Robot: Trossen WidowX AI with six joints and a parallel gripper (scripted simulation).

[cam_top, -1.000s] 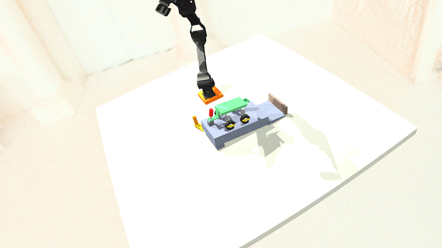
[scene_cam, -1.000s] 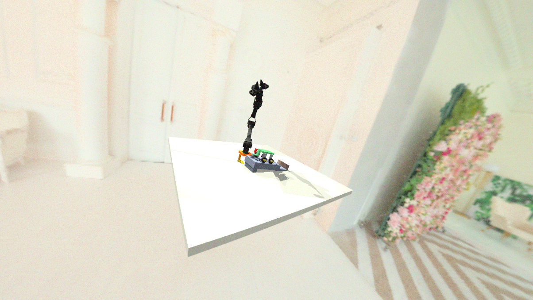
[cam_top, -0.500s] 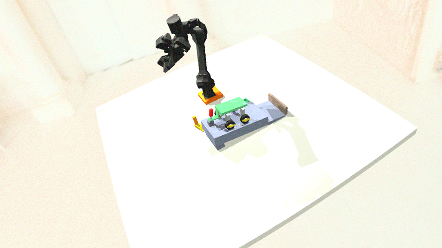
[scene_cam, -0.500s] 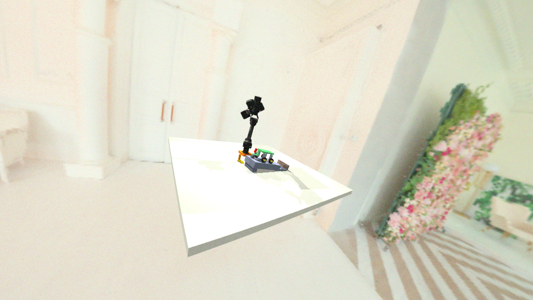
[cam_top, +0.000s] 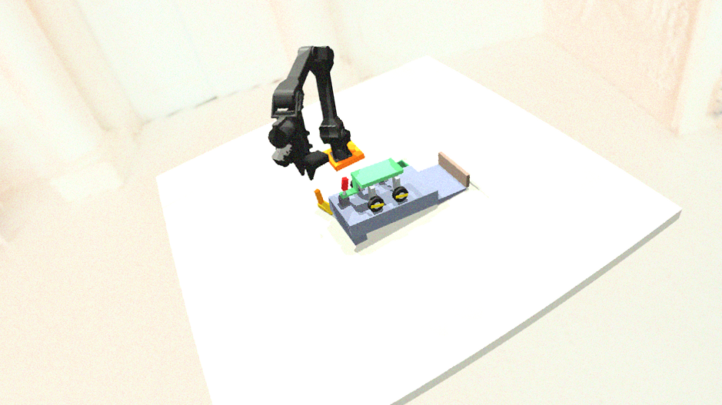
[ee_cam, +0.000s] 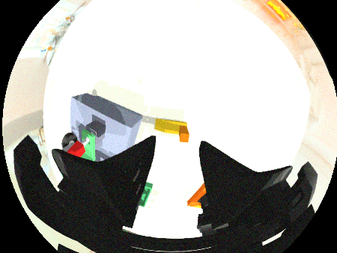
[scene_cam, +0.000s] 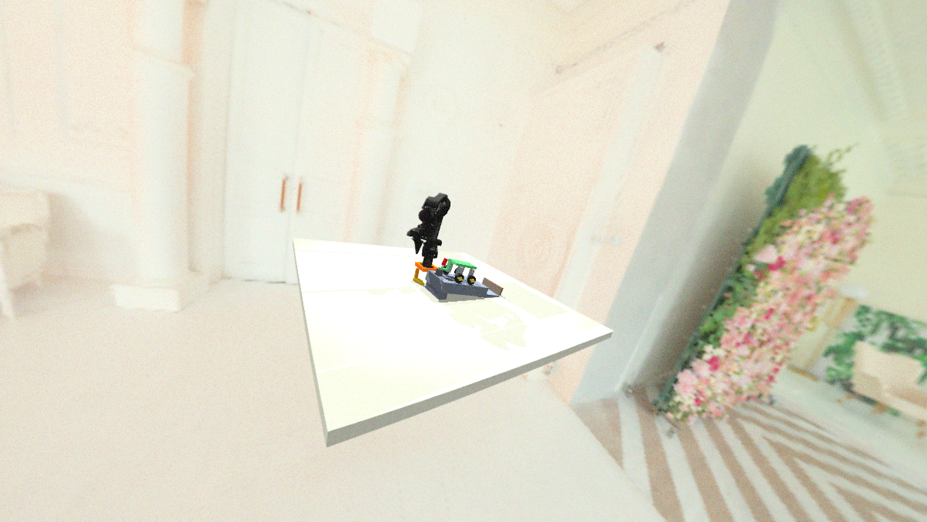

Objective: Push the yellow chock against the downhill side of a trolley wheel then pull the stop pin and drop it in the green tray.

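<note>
The yellow chock lies 12 cm below my gripper tip and 2 cm to the left of it. Also, from my gripper tip: red-headed stop pin 11 cm ahead, 8 cm to the left, 1 cm below; grey-blue ramp 18 cm to the left, 12 cm ahead, 9 cm below; trolley 17 cm to the left, 12 cm ahead, 3 cm below.
</note>
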